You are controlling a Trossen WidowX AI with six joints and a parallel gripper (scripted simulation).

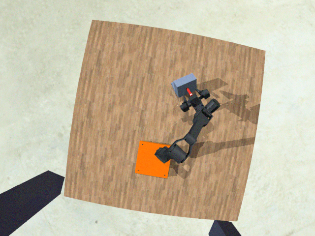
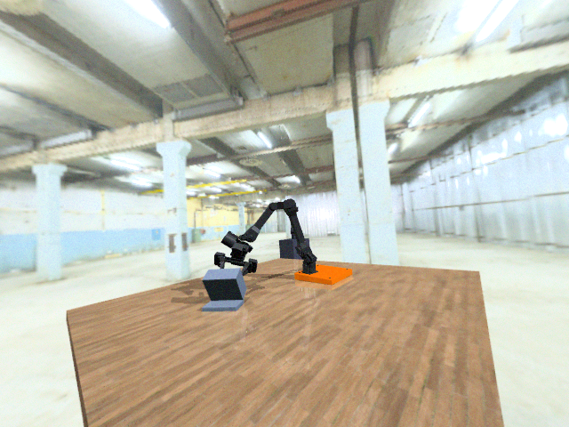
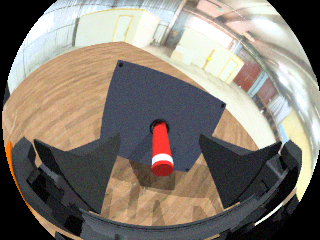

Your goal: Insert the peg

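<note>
Right now my gripper tip is 1 cm past the small red peg, 1 cm to the left of it and 1 cm below it. From my gripper tip the other things lie so: grey-blue sloped panel (3 cm ahead, 3 cm to the left, 2 cm below); then small dark hole (1 cm ahead, 1 cm to the left, 1 cm below).
</note>
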